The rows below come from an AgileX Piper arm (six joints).
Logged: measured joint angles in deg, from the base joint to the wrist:
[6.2 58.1 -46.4 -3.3 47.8 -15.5]
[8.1 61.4 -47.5 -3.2 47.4 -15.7]
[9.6 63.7 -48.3 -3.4 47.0 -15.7]
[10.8 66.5 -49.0 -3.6 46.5 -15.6]
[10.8 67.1 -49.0 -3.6 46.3 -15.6]
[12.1 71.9 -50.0 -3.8 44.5 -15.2]
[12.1 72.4 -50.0 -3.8 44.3 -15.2]
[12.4 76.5 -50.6 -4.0 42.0 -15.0]
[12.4 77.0 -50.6 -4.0 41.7 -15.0]
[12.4 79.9 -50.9 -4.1 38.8 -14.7]
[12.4 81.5 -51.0 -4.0 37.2 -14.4]
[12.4 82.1 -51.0 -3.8 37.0 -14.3]
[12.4 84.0 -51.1 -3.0 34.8 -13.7]
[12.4 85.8 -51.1 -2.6 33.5 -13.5]
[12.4 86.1 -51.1 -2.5 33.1 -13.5]
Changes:
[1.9 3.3 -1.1 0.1 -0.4 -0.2]
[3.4 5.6 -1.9 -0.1 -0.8 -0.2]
[4.6 8.4 -2.6 -0.3 -1.3 -0.1]
[4.6 9.0 -2.6 -0.3 -1.5 -0.1]
[5.9 13.8 -3.6 -0.5 -3.3 0.3]
[5.9 14.3 -3.6 -0.5 -3.5 0.3]
[6.2 18.4 -4.2 -0.7 -5.8 0.5]
[6.2 18.9 -4.2 -0.7 -6.1 0.5]
[6.2 21.8 -4.5 -0.8 -9.0 0.8]
[6.2 23.4 -4.6 -0.7 -10.6 1.1]
[6.2 24.0 -4.6 -0.5 -10.8 1.2]
[6.2 25.9 -4.7 0.3 -13.0 1.8]
[6.2 27.7 -4.7 0.7 -14.3 2.0]
[6.2 28.0 -4.7 0.8 -14.7 2.0]

